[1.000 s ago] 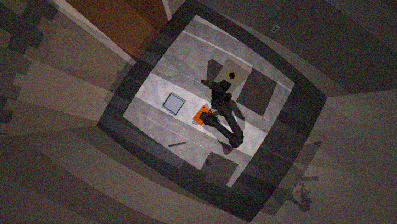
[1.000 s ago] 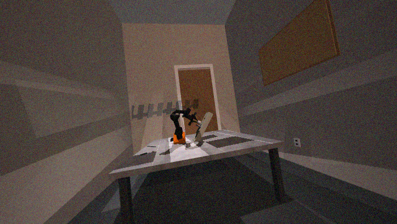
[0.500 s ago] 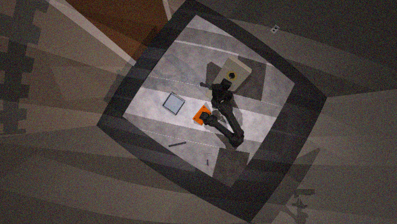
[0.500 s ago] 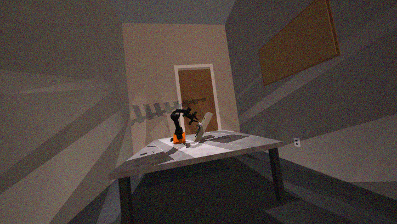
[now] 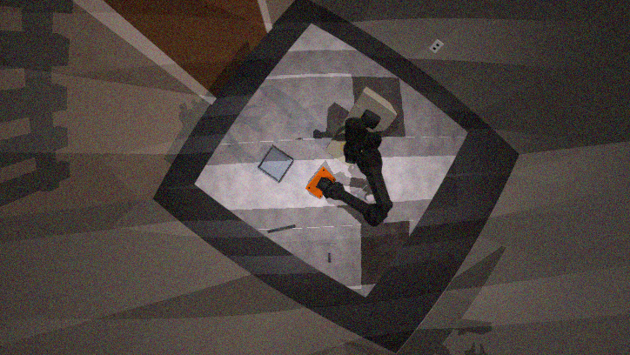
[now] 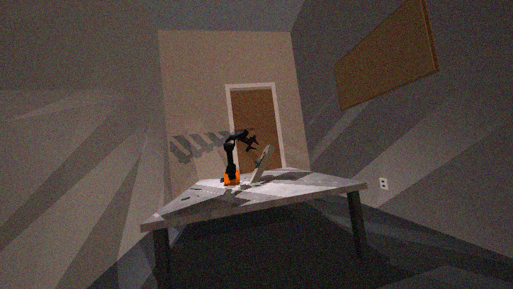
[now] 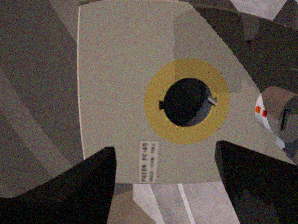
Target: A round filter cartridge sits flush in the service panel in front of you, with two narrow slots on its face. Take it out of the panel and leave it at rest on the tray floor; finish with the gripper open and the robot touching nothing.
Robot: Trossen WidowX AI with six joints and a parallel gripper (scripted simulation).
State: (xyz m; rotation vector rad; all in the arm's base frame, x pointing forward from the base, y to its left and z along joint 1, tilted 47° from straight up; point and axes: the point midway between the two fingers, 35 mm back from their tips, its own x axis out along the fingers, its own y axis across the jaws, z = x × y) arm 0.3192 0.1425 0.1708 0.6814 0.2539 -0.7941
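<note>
My gripper tip is now 13 cm above the round filter cartridge and 2 cm past it. From my gripper tip the other things lie so: grey square tray: 33 cm behind, 32 cm below, 31 cm to the left; then service panel: 15 cm below, 2 cm ahead, 1 cm to the right.
</note>
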